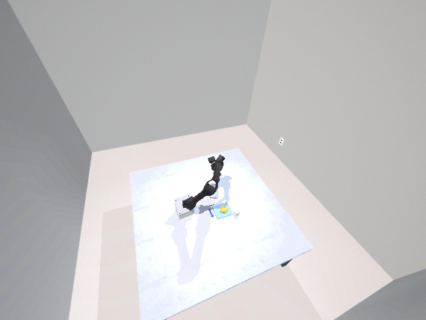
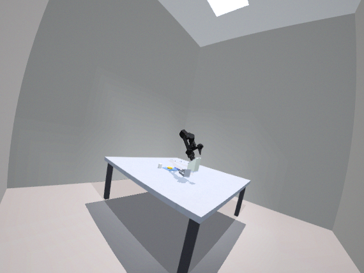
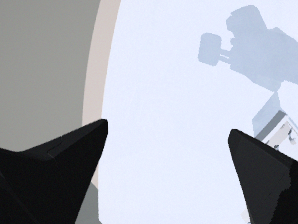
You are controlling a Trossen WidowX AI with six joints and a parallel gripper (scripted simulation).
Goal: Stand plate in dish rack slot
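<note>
My gripper tip is 33 cm to the left of the yellow plate, 21 cm above it and 1 cm short of it. The rest, counted from my gripper tip: grey dish rack 20 cm below, 13 cm to the right, 2 cm behind; then blue mat 34 cm to the right, 23 cm below; then white cup 40 cm to the right, 20 cm below, 10 cm ahead.
</note>
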